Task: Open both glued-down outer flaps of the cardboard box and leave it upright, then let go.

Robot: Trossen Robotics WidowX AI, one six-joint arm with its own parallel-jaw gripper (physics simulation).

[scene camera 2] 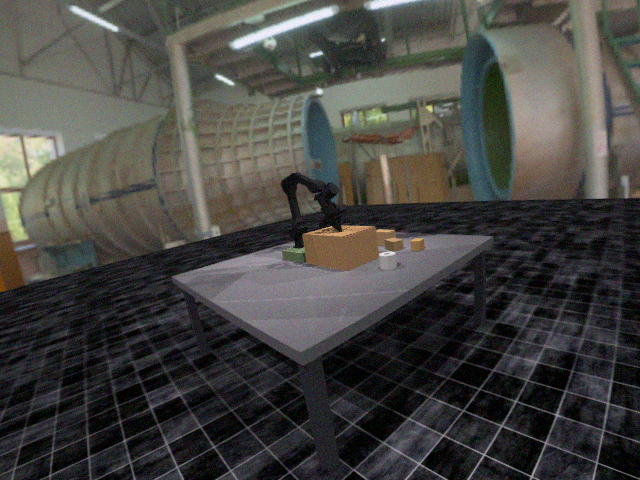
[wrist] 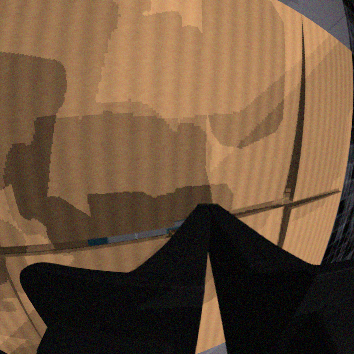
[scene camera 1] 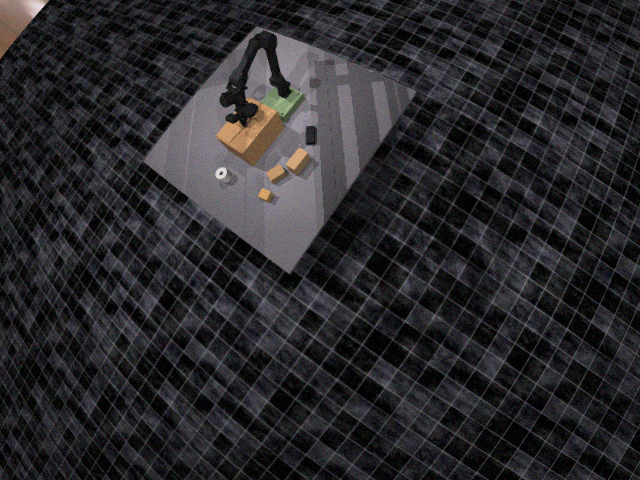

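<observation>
The cardboard box stands upright on the table. Its two outer flaps look down flat across the top in the wrist view, with a narrow seam between them. Blue and grey bits show in the seam, left of the fingertips. A dark curved gap crosses the seam near the right side. My gripper is shut and empty, its tips pointing down at the seam, at or just above the box top. Whether they touch the cardboard is hard to tell. The fingers hide part of the nearer flap.
A green block-like piece lies by the arm's base, next to the box. A white roll, a black object and small cardboard-coloured blocks stand around the box.
</observation>
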